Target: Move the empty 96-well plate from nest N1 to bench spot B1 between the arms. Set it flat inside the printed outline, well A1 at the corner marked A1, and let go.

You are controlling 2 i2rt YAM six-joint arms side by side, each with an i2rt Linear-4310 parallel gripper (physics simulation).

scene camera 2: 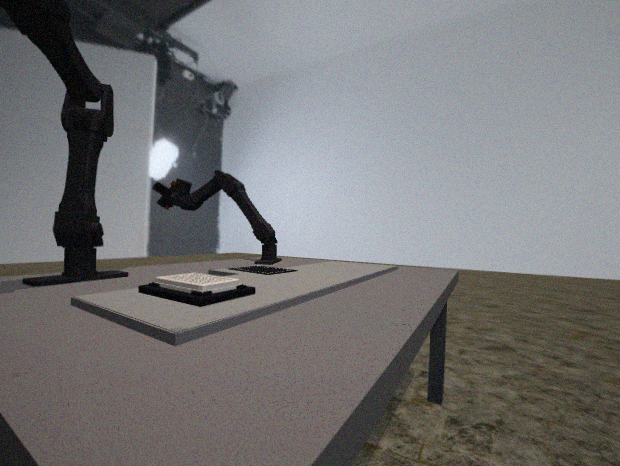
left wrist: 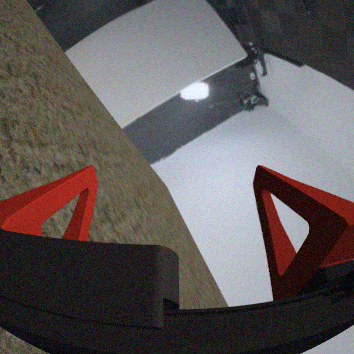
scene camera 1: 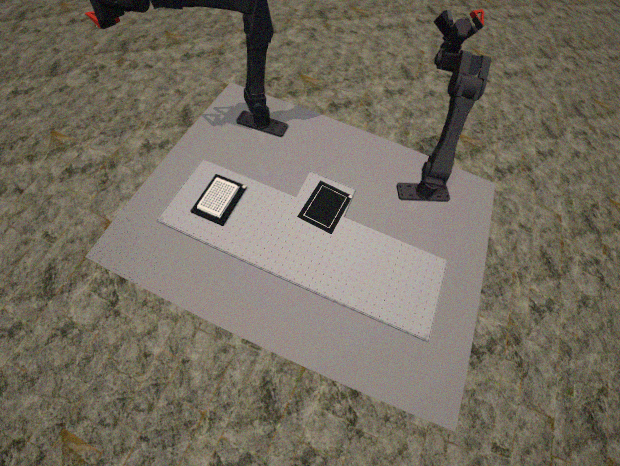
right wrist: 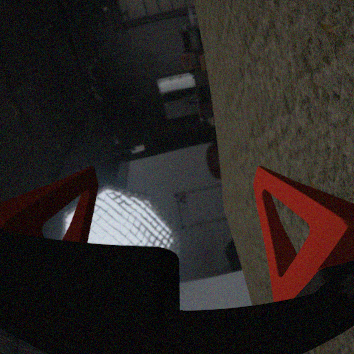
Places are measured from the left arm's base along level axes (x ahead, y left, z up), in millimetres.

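Pixels of known places: left gripper, between the fingertips: (left wrist: 174, 174) (scene camera 1: 472, 18); right gripper, between the fingertips: (right wrist: 175, 174); left arm's base, origin of its link: (scene camera 2: 269, 262) (scene camera 1: 422, 192); right arm's base, origin of its link: (scene camera 2: 80, 279) (scene camera 1: 262, 124).
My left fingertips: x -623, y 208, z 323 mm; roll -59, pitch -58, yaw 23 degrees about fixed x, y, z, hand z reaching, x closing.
For each thing: its middle in the pictures, then the offset to it from my left fingertips. "spot": a spot on its surface instead. Level surfaces: height alone.
- pale 96-well plate, middle of its body: (scene camera 2: 197, 282) (scene camera 1: 218, 196) dx +684, dy -939, dz -291 mm
- black nest, middle of its body: (scene camera 2: 197, 288) (scene camera 1: 219, 198) dx +684, dy -939, dz -301 mm
- Bench spot B1, a spot on its surface: (scene camera 2: 265, 270) (scene camera 1: 319, 209) spot: dx +715, dy -602, dz -308 mm
- small pale mark, middle of its body: (scene camera 1: 350, 196) dx +659, dy -492, dz -308 mm
- grey table, height of its surface: dz -323 mm
The pale 96-well plate (scene camera 1: 218, 196) (scene camera 2: 197, 280) lies flat in a black nest (scene camera 1: 212, 218) (scene camera 2: 200, 299) on the picture-left part of the board. Bench spot B1 (scene camera 1: 326, 206) (scene camera 2: 265, 270) is a black pad with a thin white outline; nothing lies on it. A small pale mark (scene camera 1: 349, 195) is at its upper right corner. My left gripper (left wrist: 174, 174) (scene camera 2: 170, 195) is open and empty, high beyond the board. My right gripper (right wrist: 175, 174) is open and empty; in scene camera 1 it is high at the upper left, partly cut off. The lettering is too small to read.
A light perforated board (scene camera 1: 370, 270) (scene camera 2: 300, 295) with a raised edge lies on the grey table (scene camera 1: 280, 320) (scene camera 2: 240, 380). The right arm's base (scene camera 1: 262, 124) and the left arm's base (scene camera 1: 423, 192) stand behind the board. The right arm rises high above the table.
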